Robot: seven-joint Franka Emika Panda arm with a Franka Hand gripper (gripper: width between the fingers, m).
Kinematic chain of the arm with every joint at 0, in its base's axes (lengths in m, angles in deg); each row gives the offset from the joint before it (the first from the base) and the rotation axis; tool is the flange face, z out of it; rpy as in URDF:
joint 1: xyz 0 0 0.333 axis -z
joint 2: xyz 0 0 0 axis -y
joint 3: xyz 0 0 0.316 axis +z
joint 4: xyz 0.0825 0 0 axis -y
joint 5: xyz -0.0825 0 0.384 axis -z
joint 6: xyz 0 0 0 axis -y
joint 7: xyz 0.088 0 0 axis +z
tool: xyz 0 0 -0.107 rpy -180 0 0
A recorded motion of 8 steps. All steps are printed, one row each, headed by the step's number.
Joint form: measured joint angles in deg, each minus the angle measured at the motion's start. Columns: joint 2, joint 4, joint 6, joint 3, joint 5, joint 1, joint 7.
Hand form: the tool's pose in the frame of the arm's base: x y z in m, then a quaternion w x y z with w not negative. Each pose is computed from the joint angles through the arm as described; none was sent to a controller.
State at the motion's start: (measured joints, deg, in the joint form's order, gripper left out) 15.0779 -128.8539 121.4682 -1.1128 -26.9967 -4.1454 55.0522
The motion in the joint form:
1: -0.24 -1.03 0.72 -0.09 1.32 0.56 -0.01
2: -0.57 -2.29 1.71 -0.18 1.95 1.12 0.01
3: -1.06 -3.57 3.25 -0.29 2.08 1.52 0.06
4: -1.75 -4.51 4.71 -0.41 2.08 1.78 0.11
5: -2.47 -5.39 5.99 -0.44 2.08 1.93 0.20
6: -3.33 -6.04 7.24 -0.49 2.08 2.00 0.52
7: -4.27 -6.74 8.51 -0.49 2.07 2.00 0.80
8: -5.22 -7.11 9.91 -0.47 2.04 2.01 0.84
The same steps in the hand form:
1: 0.4829 0.0386 0.4805 0.15041 -0.90407 -0.37407 -0.14177
2: 0.4816 0.0317 0.4685 0.14563 -0.90823 -0.36834 -0.13501
3: 0.4810 0.0258 0.4559 0.14229 -0.91228 -0.36062 -0.13214
4: 0.4814 0.0212 0.4446 0.13978 -0.91568 -0.35368 -0.12999
5: 0.4815 0.0185 0.4332 0.13795 -0.91823 -0.34904 -0.12647
6: 0.4823 0.0163 0.4226 0.13572 -0.91974 -0.34694 -0.12361
7: 0.4828 0.0151 0.4109 0.13384 -0.92116 -0.34533 -0.11959
8: 0.4846 0.0139 0.4020 0.13063 -0.92297 -0.34199 -0.11876

